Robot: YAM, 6 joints.
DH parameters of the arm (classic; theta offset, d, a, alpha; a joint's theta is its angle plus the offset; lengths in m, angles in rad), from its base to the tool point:
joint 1: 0 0.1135 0.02 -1.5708
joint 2: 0 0 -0.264 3.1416
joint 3: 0.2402 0 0.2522 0
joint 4: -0.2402 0 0.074 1.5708
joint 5: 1.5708 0 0 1.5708
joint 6: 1.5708 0.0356 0 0
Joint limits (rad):
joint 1: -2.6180..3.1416
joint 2: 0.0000..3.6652
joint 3: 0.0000..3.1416
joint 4: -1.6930..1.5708
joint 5: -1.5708..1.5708
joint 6: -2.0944..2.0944
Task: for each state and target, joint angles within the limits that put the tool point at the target. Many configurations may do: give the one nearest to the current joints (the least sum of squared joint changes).
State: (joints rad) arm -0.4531 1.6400 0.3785 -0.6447 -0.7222 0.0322
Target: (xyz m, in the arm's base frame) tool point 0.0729 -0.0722 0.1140
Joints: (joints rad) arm -0.9810 1.2944 0.3691 -1.0723 -0.6111 0.0322
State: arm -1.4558 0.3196 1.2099 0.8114 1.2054 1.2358
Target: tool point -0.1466 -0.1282 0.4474
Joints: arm -2.2513 1.0067 0.9906 0.7001 1.2081 1.2358
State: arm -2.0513 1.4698 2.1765 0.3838 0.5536 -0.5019
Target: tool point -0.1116 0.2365 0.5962
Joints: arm -1.2259 0.5425 1.9843 0.3962 0.7810 -0.5019
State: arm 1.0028 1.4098 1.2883 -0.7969 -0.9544 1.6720
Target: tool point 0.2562 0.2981 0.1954
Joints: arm 0.7899 1.9380 1.3933 -0.6346 -0.8983 1.6720
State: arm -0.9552 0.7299 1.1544 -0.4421 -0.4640 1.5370
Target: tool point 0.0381 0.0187 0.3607
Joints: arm -0.2817 0.2737 0.8603 -0.6888 -0.9308 1.5370
